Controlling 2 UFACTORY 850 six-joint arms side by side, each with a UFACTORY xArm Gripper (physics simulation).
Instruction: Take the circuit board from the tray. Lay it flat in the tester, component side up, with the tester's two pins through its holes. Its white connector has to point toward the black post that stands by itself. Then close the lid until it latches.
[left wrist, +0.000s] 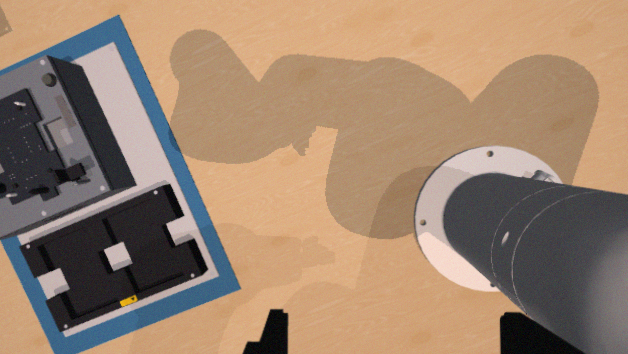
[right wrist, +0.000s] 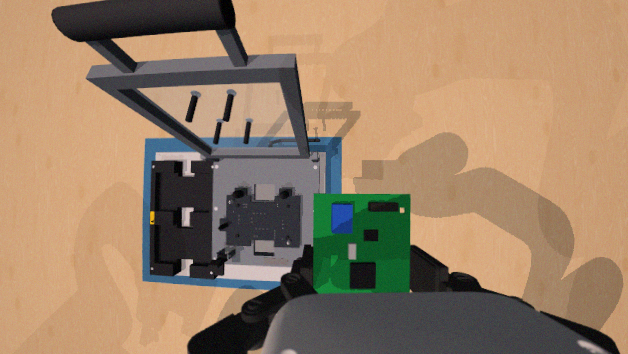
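Note:
My right gripper (right wrist: 358, 263) is shut on the green circuit board (right wrist: 390, 250), holding it by two opposite edges, component side toward the camera. Its small white connector (right wrist: 352, 251) is left of the board's middle. The board appears right of the tester (right wrist: 265, 172) (left wrist: 25, 218), overlapping its edge in view; its height is unclear. In the tester, the lone black post (right wrist: 223, 225) is at the nest's left and two posts are at its top. The pins (right wrist: 288, 241) (left wrist: 19, 104) show. The lid (right wrist: 195, 75) is open. The tray (right wrist: 195, 192) (left wrist: 155, 220) is empty. My left gripper (left wrist: 395, 332) is open and empty.
The lid's black handle (right wrist: 145, 19) rises at the upper left of the right wrist view. Tester and tray stand on a blue-edged base (left wrist: 227, 282) (right wrist: 146, 240). An arm's round white mount (left wrist: 430, 255) and dark link (left wrist: 500, 225) fill the left wrist view's right side.

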